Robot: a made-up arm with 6 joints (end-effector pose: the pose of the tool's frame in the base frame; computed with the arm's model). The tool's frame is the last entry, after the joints. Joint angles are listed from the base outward.
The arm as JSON. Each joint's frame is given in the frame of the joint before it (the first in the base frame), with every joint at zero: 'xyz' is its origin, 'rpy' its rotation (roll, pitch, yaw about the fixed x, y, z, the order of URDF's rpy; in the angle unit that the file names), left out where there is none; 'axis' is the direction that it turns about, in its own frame. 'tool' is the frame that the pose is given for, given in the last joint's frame.
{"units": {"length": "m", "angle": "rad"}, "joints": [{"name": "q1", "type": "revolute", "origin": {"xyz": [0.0, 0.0, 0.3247]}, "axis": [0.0, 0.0, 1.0]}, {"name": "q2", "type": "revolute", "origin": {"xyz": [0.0, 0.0, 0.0]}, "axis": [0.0, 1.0, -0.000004]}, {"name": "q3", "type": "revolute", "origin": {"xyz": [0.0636, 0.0, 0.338]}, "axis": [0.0, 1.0, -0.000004]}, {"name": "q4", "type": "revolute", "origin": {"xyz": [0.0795, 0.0, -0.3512]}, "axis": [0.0, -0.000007, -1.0]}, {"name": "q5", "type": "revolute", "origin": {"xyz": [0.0, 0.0, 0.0]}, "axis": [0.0, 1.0, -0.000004]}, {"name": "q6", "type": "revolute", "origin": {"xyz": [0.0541, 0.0, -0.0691]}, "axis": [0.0, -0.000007, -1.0]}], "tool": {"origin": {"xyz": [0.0, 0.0, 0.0], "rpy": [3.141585, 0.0, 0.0]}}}
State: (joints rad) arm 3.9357 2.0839 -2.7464 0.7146 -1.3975 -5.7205
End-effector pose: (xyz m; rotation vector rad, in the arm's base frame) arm -0.4305 -0.3657 -0.0561 -0.5972 -1.1493 0.9033
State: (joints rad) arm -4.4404 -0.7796 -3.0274 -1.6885 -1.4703 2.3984
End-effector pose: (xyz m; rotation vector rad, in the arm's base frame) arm 0.0462 -0.4397 0.8055 1.0969 -1.0093 -0.9589
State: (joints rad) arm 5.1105 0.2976 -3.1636 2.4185 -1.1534 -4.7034
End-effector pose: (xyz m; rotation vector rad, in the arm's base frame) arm 0.0390 -0.2380 0.9508 1.3741 -0.0632 -0.3722
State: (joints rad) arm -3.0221 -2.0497 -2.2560 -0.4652 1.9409 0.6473
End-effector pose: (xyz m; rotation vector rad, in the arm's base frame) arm 0.6676 0.1181 0.3703 -0.6743 -0.6257 0.7047
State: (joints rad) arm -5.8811 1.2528 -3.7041 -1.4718 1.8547 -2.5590
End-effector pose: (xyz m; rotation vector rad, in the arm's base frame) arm 0.5197 0.1329 0.7114 1.0635 1.6572 -0.9640
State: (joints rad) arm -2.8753 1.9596 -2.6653 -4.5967 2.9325 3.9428
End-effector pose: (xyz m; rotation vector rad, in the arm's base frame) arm -0.5095 -0.2082 -0.0301 0.8721 0.2613 2.3186
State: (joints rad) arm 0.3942 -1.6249 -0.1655 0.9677 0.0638 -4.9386
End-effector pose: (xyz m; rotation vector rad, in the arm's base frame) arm 0.0610 -0.0189 0.5672 -0.8376 1.1160 -0.3270
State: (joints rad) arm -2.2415 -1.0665 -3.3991 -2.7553 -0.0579 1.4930
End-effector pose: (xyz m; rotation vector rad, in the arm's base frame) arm 0.4372 0.5159 0.6206 -1.1183 0.6169 -0.3263
